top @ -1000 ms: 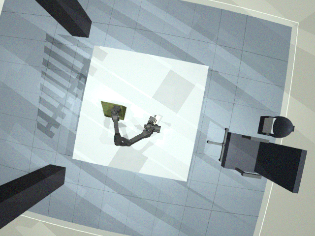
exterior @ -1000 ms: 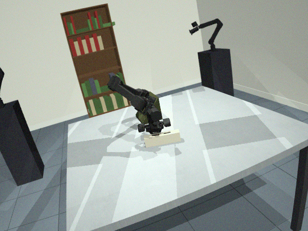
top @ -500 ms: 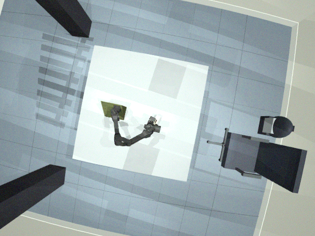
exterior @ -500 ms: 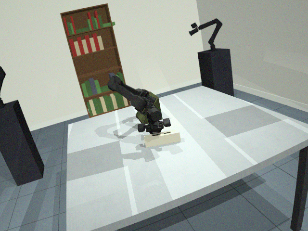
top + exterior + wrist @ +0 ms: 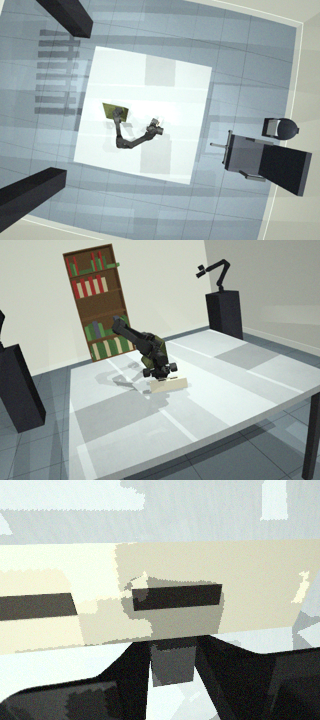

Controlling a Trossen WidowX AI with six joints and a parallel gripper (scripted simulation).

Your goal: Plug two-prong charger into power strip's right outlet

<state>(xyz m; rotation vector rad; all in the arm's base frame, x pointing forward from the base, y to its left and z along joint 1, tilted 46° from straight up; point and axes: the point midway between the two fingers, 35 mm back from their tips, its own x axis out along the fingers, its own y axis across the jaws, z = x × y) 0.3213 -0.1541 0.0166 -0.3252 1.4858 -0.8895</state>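
The two-prong charger is 2 cm ahead of my gripper tip, 1 cm to the right of it and 1 cm above it.
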